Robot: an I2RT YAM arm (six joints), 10 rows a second.
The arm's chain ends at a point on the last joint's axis. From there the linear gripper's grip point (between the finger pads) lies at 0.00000 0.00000 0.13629 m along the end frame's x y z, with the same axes.
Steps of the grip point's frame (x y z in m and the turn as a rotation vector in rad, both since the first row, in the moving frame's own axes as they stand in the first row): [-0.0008, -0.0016, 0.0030, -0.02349, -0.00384, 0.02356]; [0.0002, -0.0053, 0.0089, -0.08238, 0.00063, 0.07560]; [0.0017, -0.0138, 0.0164, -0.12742, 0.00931, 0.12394]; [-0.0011, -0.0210, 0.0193, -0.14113, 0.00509, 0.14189]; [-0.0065, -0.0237, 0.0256, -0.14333, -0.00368, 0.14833]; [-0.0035, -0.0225, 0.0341, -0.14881, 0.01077, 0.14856]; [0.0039, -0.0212, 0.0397, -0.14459, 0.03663, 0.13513]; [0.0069, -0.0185, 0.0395, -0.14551, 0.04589, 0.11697]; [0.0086, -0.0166, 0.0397, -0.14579, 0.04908, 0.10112]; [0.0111, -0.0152, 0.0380, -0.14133, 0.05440, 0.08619]
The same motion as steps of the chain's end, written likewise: [-0.0002, -0.0048, 0.0030, -0.02349, -0.00384, 0.02356]; [0.0005, -0.0165, 0.0094, -0.08238, 0.00063, 0.07560]; [0.0015, -0.0312, 0.0175, -0.12742, 0.00931, 0.12394]; [-0.0004, -0.0402, 0.0207, -0.14113, 0.00509, 0.14189]; [-0.0046, -0.0431, 0.0270, -0.14333, -0.00368, 0.14833]; [-0.0035, -0.0427, 0.0356, -0.14881, 0.01077, 0.14856]; [0.0003, -0.0411, 0.0412, -0.14459, 0.03663, 0.13513]; [0.0018, -0.0386, 0.0411, -0.14551, 0.04589, 0.11697]; [0.0030, -0.0367, 0.0413, -0.14579, 0.04908, 0.10112]; [0.0046, -0.0347, 0.0396, -0.14133, 0.05440, 0.08619]
